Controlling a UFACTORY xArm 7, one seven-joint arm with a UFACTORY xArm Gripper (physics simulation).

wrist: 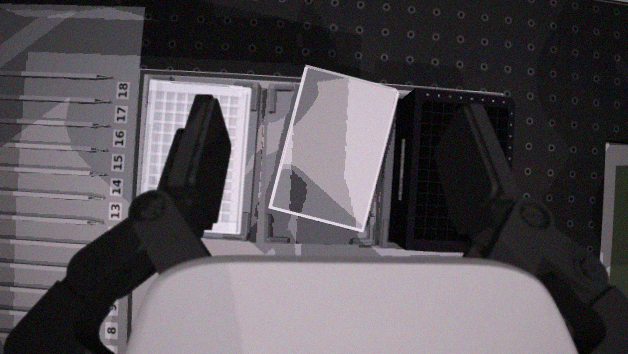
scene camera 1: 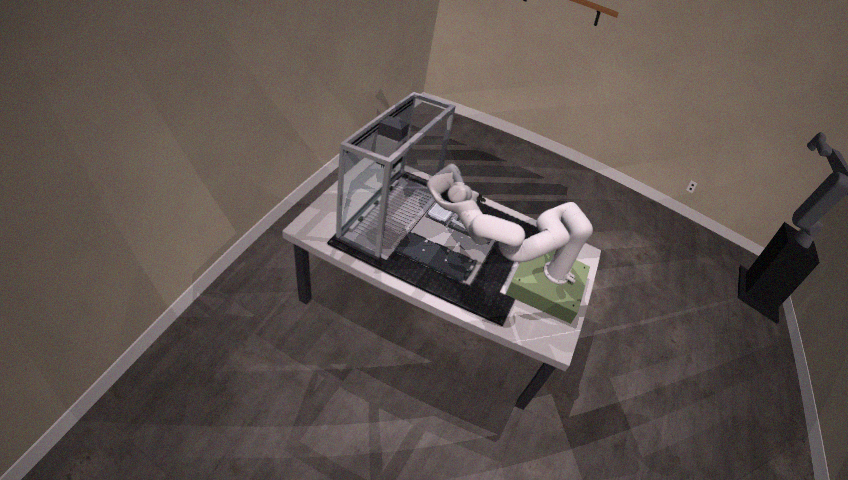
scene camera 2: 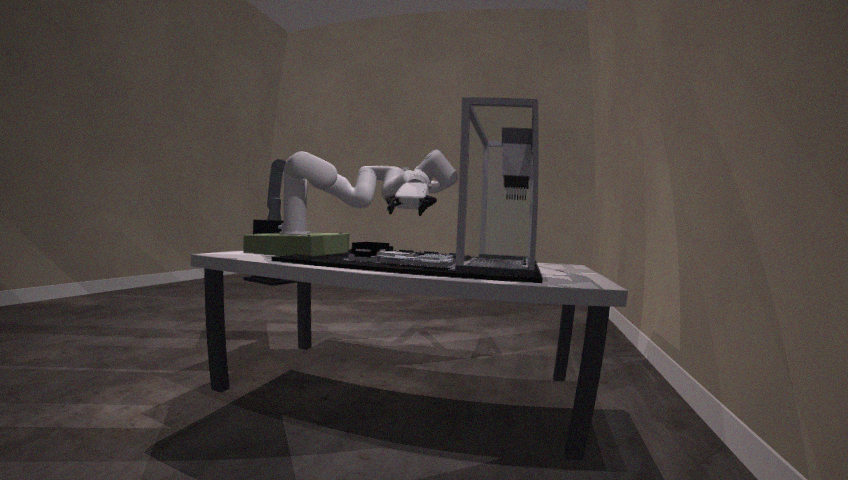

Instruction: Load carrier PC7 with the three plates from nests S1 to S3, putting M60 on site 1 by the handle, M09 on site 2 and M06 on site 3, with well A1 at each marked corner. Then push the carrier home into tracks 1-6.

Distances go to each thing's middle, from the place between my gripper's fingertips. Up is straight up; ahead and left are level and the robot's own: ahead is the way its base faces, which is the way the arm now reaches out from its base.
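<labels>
The plate carrier (scene camera 1: 434, 255) is 28 cm to the left of my hand, 4 cm behind it and 14 cm below it. Then there's the metal frame tower (scene camera 1: 388, 162), which is 27 cm ahead of my hand, 19 cm to the left of it and 9 cm above it. And the black plate (wrist: 419, 218), that's 13 cm below my hand, 11 cm behind it and 1 cm to the right of it.
</labels>
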